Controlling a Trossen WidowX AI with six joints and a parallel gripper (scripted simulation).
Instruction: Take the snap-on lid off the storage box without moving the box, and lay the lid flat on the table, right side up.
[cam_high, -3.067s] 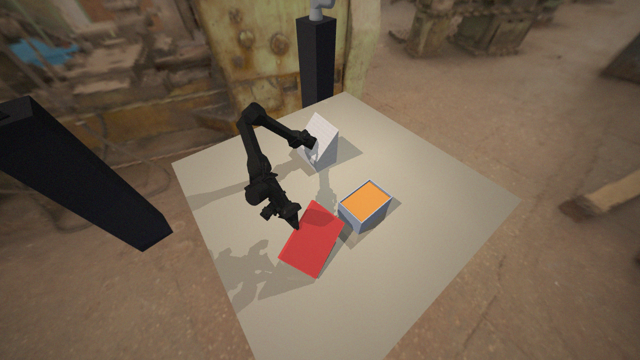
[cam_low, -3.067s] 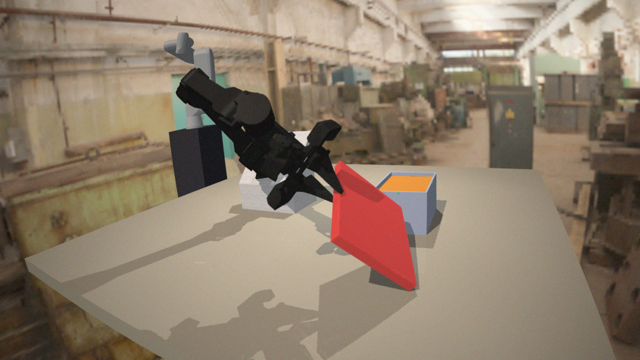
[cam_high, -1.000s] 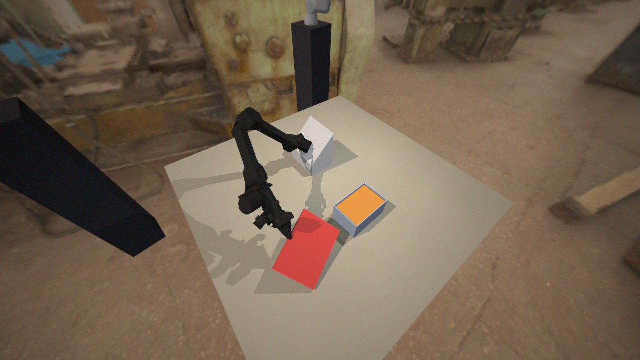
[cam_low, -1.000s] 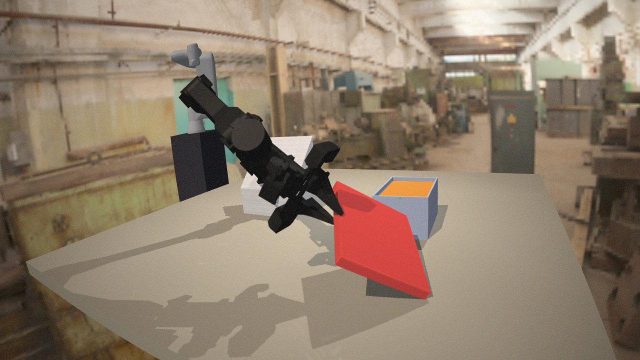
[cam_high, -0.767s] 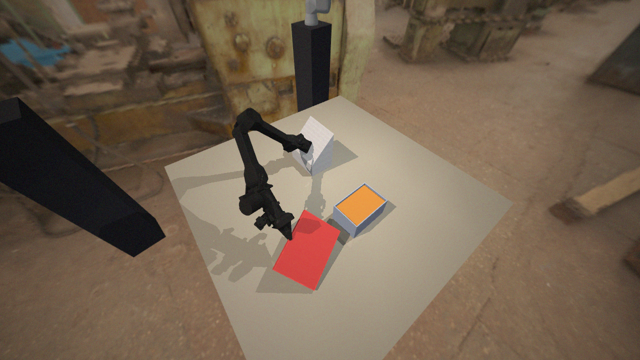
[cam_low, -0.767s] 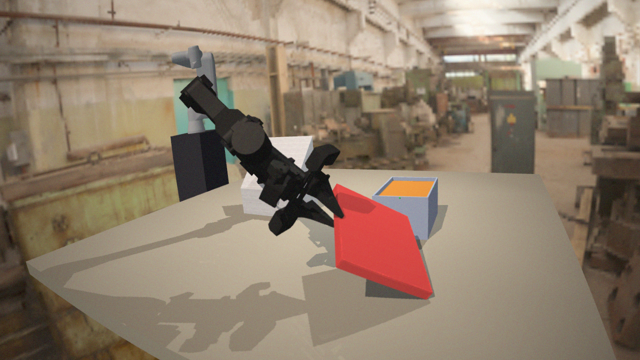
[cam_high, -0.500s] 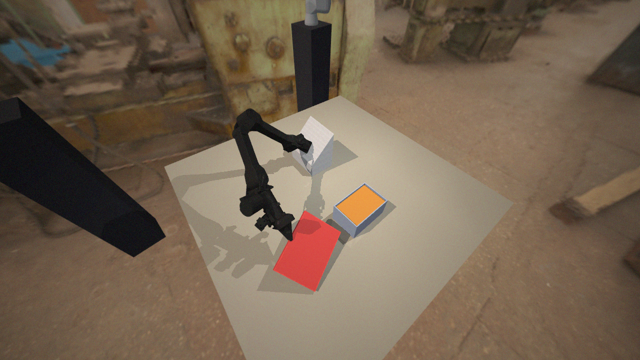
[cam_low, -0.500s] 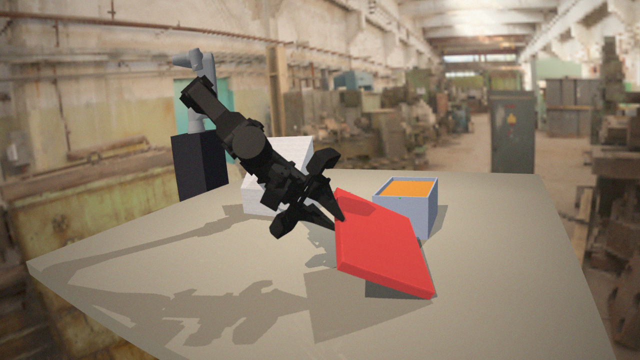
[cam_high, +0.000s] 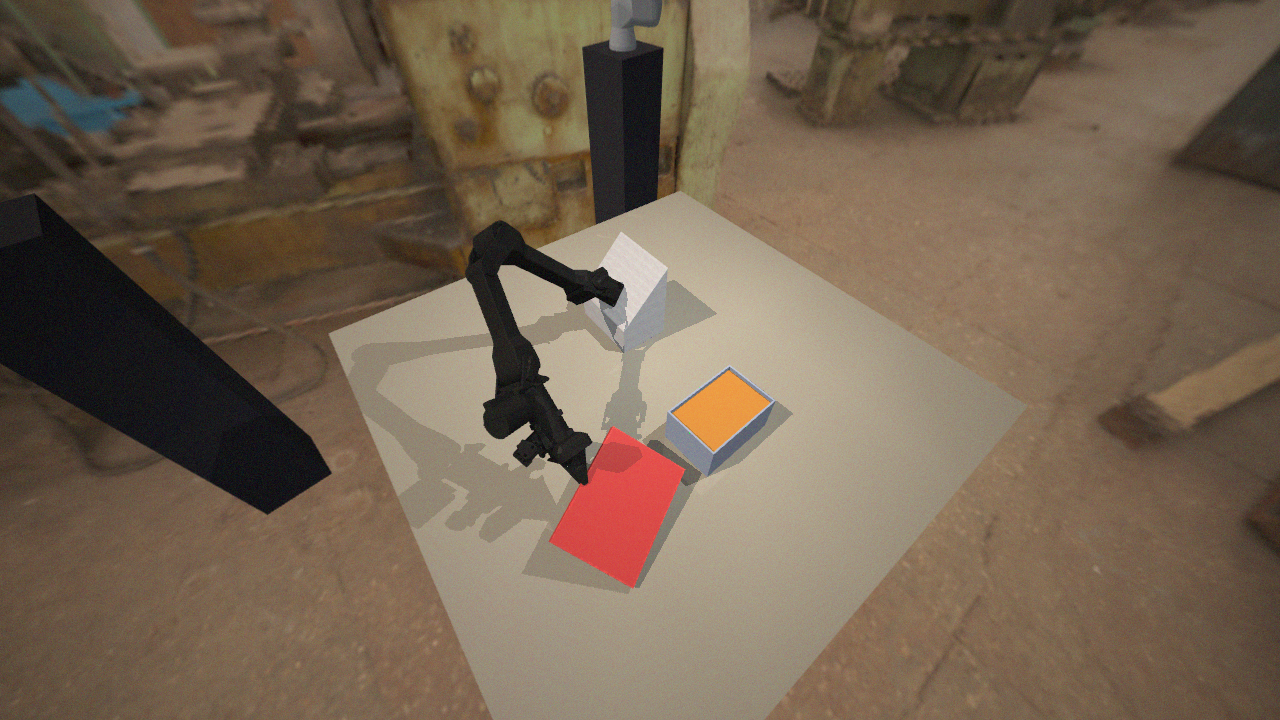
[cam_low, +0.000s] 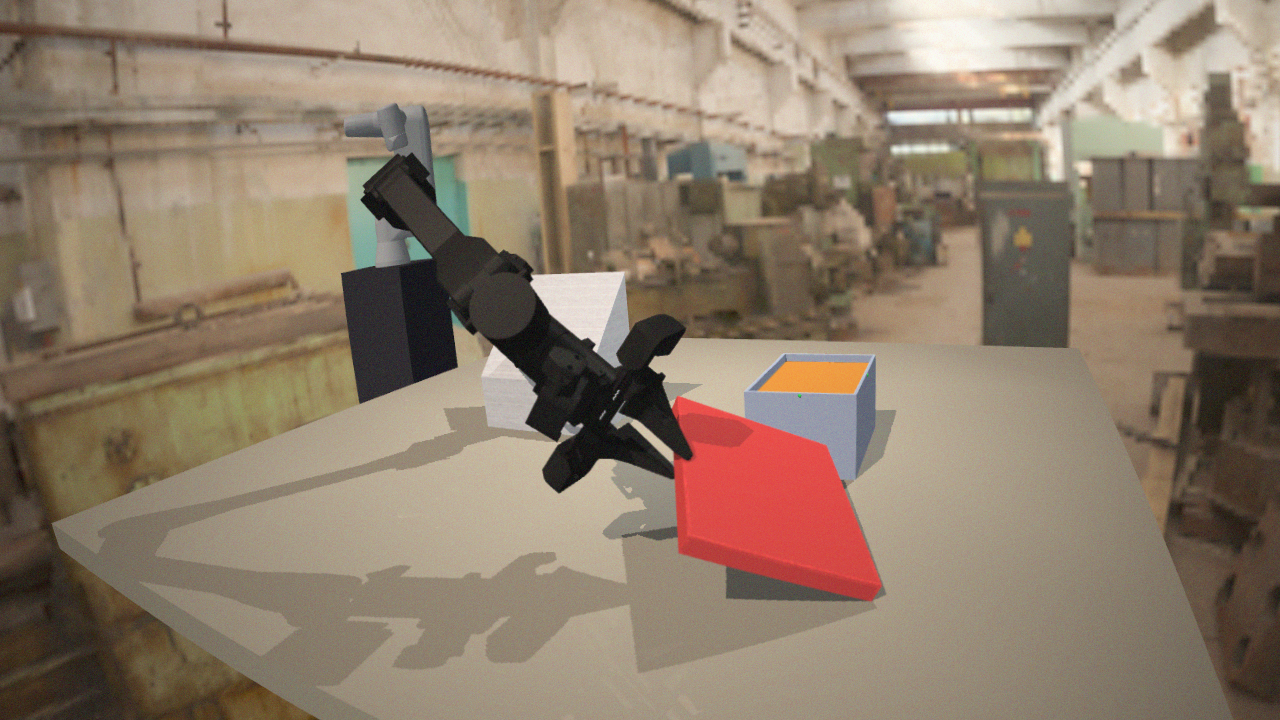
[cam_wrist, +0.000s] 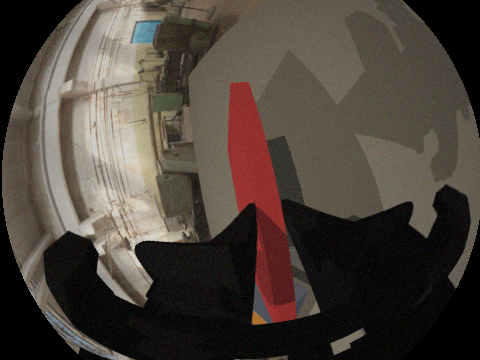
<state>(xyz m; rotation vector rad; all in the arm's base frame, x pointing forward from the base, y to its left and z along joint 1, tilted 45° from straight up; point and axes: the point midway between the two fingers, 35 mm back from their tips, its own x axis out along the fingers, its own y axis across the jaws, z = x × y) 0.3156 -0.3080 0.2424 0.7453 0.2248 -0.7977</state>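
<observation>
Right now the red lid is 70 mm ahead of my gripper tip, 30 mm to the left of it and 30 mm below it. Round my gripper tip: blue storage box 320 mm to the left, 80 mm ahead, 50 mm below.
</observation>
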